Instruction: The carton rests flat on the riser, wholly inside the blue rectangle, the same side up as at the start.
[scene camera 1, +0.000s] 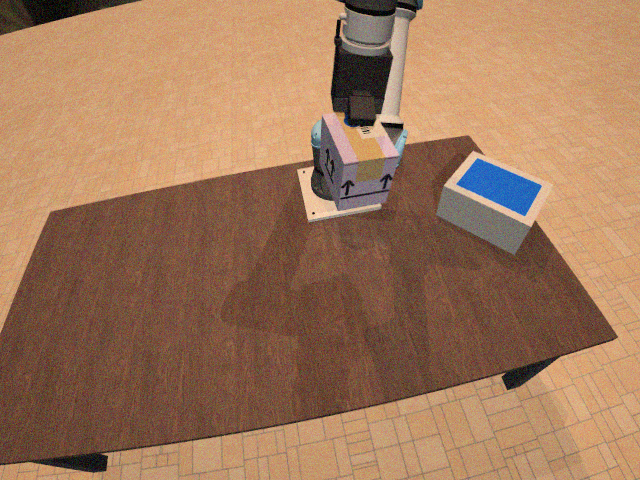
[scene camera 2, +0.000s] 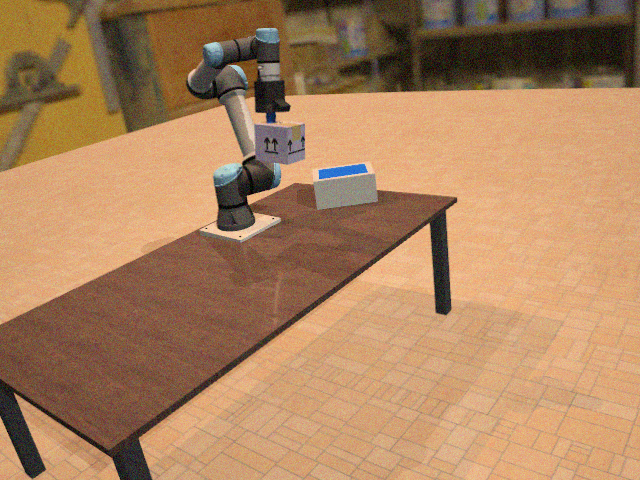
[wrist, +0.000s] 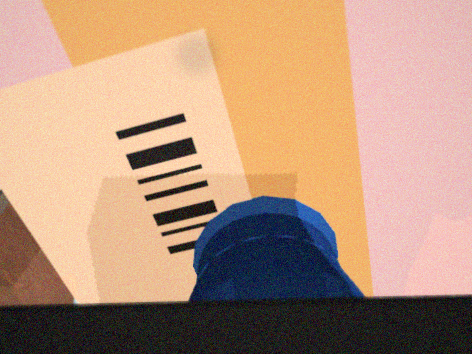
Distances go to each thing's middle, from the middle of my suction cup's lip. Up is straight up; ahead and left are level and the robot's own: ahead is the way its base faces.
My suction cup is 8 cm above the carton (scene camera 1: 358, 163) and 3 cm short of it. From my suction cup the other things lie so: riser (scene camera 1: 496, 202): 42 cm to the left, 38 cm below, 14 cm behind.
